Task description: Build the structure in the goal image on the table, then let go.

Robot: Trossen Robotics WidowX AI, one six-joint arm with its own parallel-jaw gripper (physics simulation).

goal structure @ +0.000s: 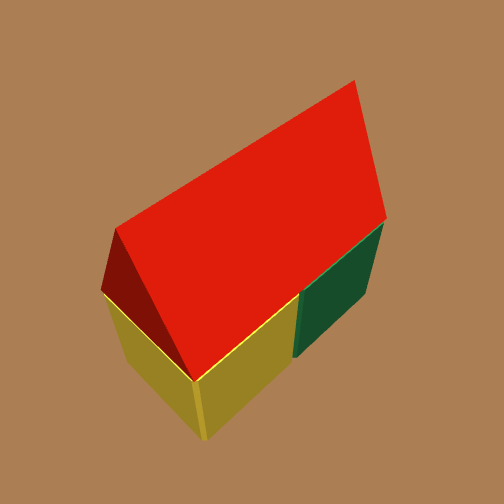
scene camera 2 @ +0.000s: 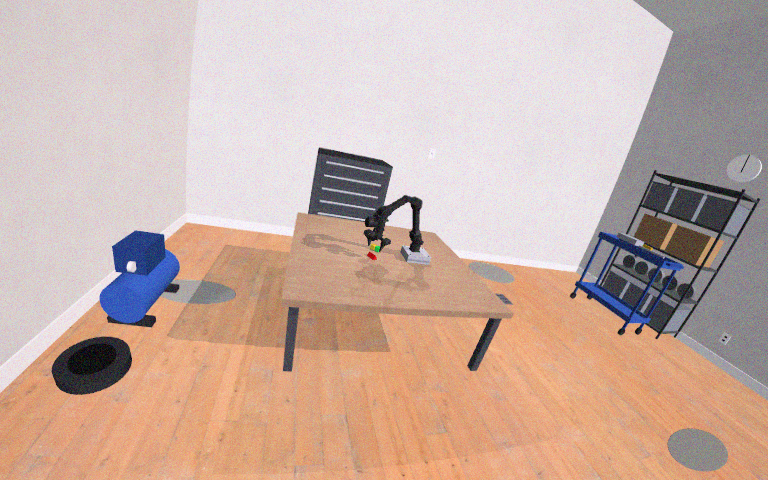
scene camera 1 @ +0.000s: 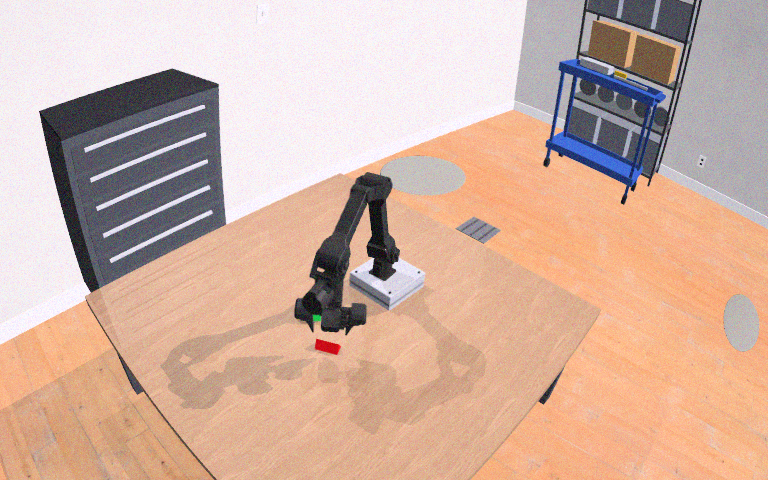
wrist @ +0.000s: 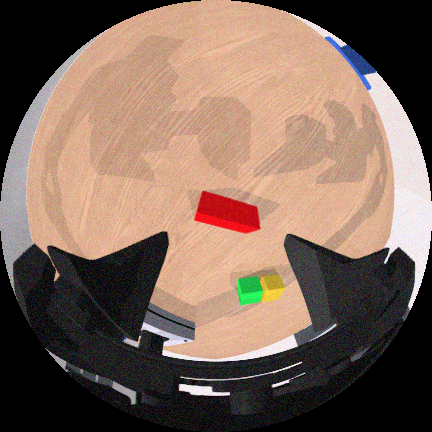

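Pixels of known places: gripper, fingertip midpoint: (scene camera 2: 374, 248) (scene camera 1: 329, 333) (wrist: 228, 239); arm's base, link origin: (scene camera 2: 414, 250) (scene camera 1: 382, 272) (wrist: 152, 335).
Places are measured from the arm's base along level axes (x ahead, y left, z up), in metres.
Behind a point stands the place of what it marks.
Observation:
A red oblong block (scene camera 1: 327, 346) {x 0.337, y 0.048, z -0.039 m} (scene camera 2: 371, 256) {x 0.338, y 0.054, z -0.044 m} (wrist: 228, 212) {x 0.335, y 0.047, z -0.035 m} lies on the wooden table (scene camera 1: 271, 441) {x 0.689, y 0.144, z -0.055 m} (scene camera 2: 328, 294) {x 0.700, y 0.492, z -0.055 m}. A small green cube (scene camera 1: 317, 318) {x 0.261, y -0.050, z -0.044 m} (scene camera 2: 377, 249) {x 0.261, y -0.050, z -0.037 m} (wrist: 249, 290) {x 0.263, y -0.053, z -0.027 m} and a small yellow cube (scene camera 2: 373, 246) {x 0.282, y -0.083, z -0.030 m} (wrist: 272, 288) {x 0.284, y -0.083, z -0.025 m} stand side by side on the table, apart from the red block on its arm-base side. The yellow cube is hidden behind the gripper in scene camera 1. My gripper (scene camera 1: 329, 332) {x 0.330, y 0.050, z 0.012 m} (scene camera 2: 376, 246) {x 0.330, y 0.050, z 0.012 m} (wrist: 228, 239) {x 0.330, y 0.050, z 0.012 m} is wide open and empty, above the table near the blocks. In the wrist view the red block shows beyond the fingertips and the two cubes show between the fingers.
The arm's pale base plate (scene camera 1: 389, 284) {x 0.037, y 0.051, z -0.001 m} (scene camera 2: 416, 255) {x 0.021, y 0.080, z -0.003 m} sits on the table behind the gripper. A dark drawer cabinet (scene camera 1: 147, 198) (scene camera 2: 351, 183) stands beyond the table. A blue cart (scene camera 1: 594, 161) (scene camera 2: 611, 302) stands farther off on the floor.

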